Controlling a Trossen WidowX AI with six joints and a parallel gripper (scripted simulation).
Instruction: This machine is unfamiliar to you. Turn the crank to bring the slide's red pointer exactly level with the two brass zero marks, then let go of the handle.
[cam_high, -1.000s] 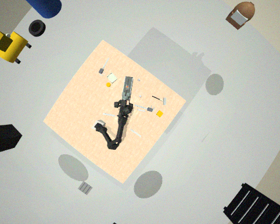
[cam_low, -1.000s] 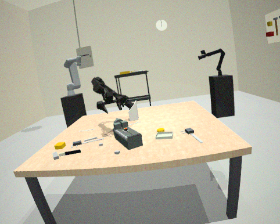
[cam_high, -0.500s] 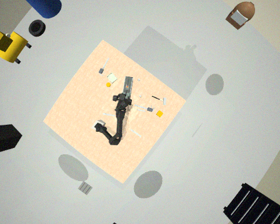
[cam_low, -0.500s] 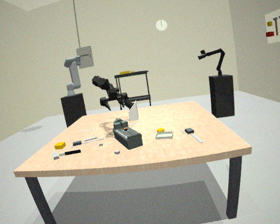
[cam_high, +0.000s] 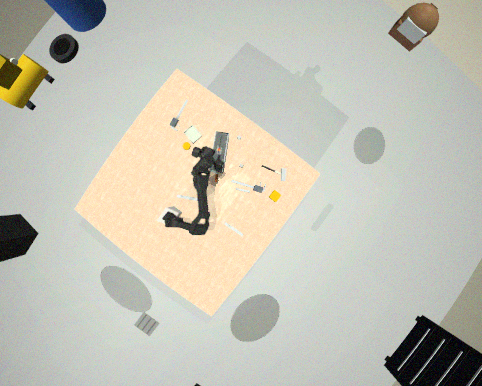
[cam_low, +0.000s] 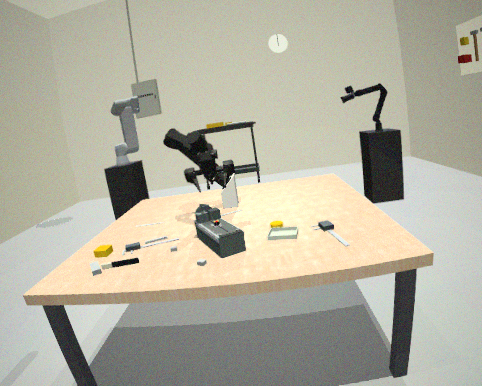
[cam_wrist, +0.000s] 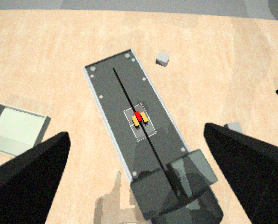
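My gripper tip is now 12 cm above the crank, 10 cm past it and 9 cm to the left of it. Round my gripper tip: red pointer (11 cm below, 5 cm ahead); then brown crank handle (13 cm below, 11 cm behind, 10 cm to the right); then yellow disc (21 cm to the left, 19 cm below, 7 cm behind).
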